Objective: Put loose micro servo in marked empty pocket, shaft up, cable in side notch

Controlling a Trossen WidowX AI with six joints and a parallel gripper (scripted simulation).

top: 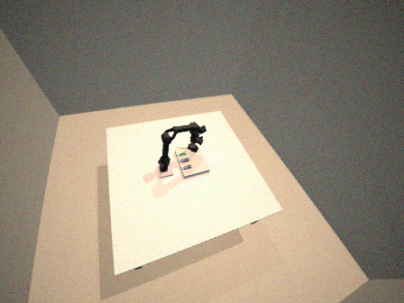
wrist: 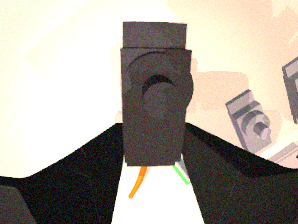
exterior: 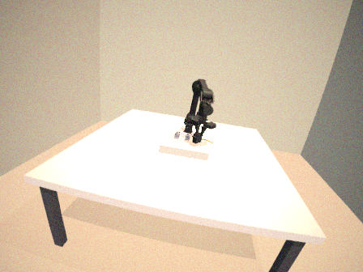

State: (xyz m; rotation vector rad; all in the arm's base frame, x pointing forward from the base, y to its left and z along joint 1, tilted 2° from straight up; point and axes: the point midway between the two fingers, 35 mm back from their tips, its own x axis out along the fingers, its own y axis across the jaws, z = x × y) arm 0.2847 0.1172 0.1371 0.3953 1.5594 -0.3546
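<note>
My gripper tip is 100 mm above the pale deck, 70 mm to the left of it and 20 mm short of it.
</note>
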